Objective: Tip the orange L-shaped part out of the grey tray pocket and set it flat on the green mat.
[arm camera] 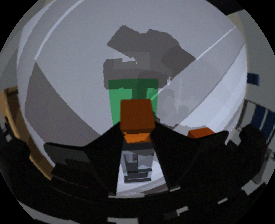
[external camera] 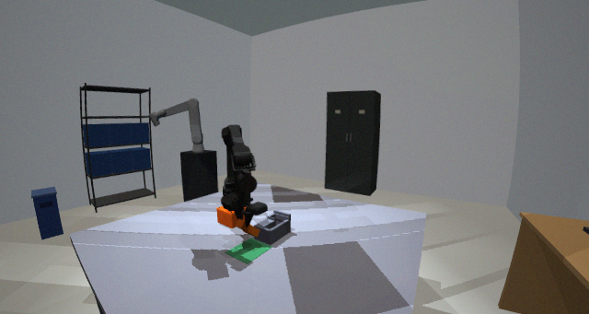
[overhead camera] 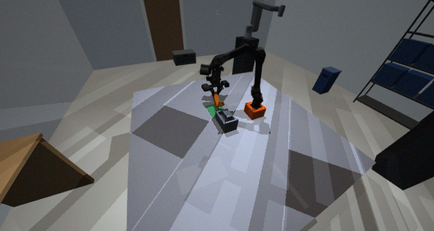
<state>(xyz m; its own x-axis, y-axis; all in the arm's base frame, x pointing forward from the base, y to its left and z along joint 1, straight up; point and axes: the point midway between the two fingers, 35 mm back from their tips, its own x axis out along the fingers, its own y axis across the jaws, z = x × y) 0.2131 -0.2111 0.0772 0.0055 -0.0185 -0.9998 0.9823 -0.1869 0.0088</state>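
My gripper tip is 13 cm above the green mat and 2 cm to the right of it. Round my gripper tip: orange L-shaped part: 3 cm to the left, 3 cm below, 1 cm behind.
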